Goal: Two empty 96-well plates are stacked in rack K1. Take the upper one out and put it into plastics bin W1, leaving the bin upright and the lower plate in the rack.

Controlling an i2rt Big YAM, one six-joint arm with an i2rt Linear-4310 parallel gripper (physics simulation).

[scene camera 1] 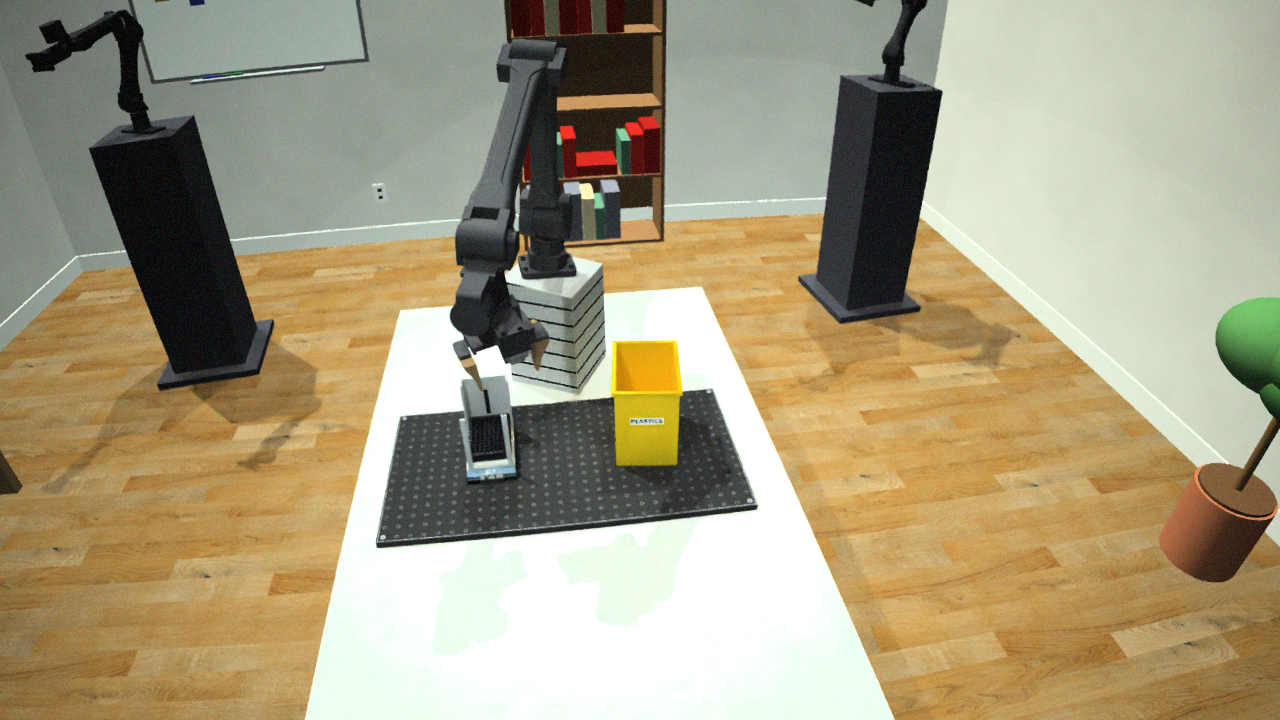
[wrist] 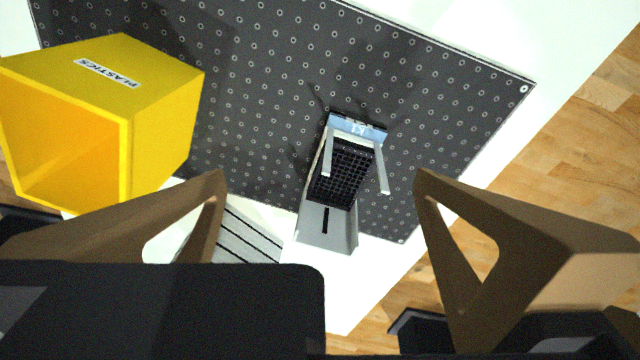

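Note:
Rack K1 (scene camera 1: 499,394) (wrist: 341,235) stands upright, with a tall grey back panel, two slim front posts and a blue front label. A black 96-well plate (scene camera 1: 487,440) (wrist: 344,172) lies in it, wells up; a second plate below it cannot be made out. The yellow plastics bin W1 (scene camera 1: 646,445) (wrist: 165,125) stands upright and open-topped, to the right of the rack in the scene view. My gripper (scene camera 1: 508,377) (wrist: 320,179) is open and empty. It hangs above and behind the rack, near the top of the back panel in the scene view, its fingers wide apart.
Rack and bin stand on a black perforated board (scene camera 1: 572,474) (wrist: 270,60) on the white table (scene camera 1: 590,662). A pale layered block (scene camera 1: 554,344) (wrist: 250,235) under the arm's base stands behind the board. Dark pedestals (scene camera 1: 179,250) (scene camera 1: 872,188) and a bookshelf (scene camera 1: 657,107) stand farther back.

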